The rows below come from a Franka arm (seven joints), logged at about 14 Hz.
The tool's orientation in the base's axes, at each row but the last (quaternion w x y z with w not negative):
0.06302, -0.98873, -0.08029, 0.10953
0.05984, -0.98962, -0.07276, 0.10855
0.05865, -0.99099, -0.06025, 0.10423
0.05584, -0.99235, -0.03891, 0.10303
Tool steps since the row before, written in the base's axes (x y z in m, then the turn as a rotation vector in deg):
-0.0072, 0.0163, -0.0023, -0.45, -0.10, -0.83
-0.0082, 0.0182, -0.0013, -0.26, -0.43, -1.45
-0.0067, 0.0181, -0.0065, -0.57, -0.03, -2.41
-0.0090, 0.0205, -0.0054, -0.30, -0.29, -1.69
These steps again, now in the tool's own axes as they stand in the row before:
-0.0036, -0.0167, 0.0056, -0.28, 0.15, 0.89
-0.0048, -0.0188, 0.0050, -0.02, 0.58, 1.42
-0.0028, -0.0177, 0.0096, -0.08, 0.28, 2.46
-0.0059, -0.0203, 0.0092, 0.02, 0.47, 1.68

